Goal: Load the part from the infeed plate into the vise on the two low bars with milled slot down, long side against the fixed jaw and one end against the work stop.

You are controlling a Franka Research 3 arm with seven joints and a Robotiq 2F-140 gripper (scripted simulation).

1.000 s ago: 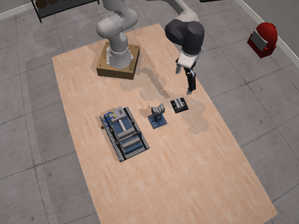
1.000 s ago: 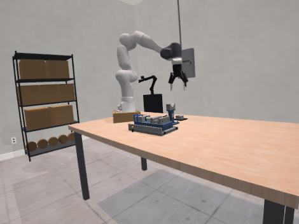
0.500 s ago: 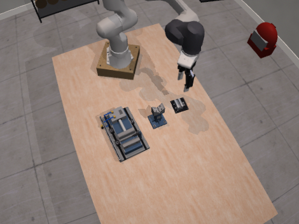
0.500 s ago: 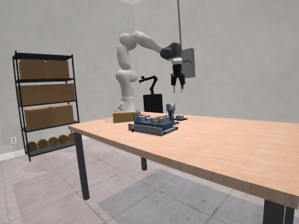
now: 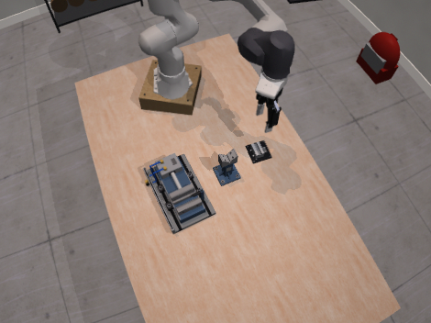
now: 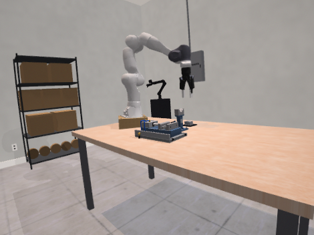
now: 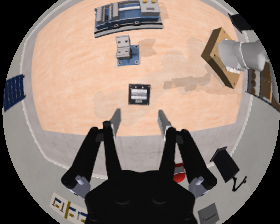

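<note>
Right now my hand is 23 cm above the part. Also, from my hand: vise 37 cm to the right, 22 cm below, 9 cm ahead; black infeed plate 26 cm below, 1 cm to the left.
</note>
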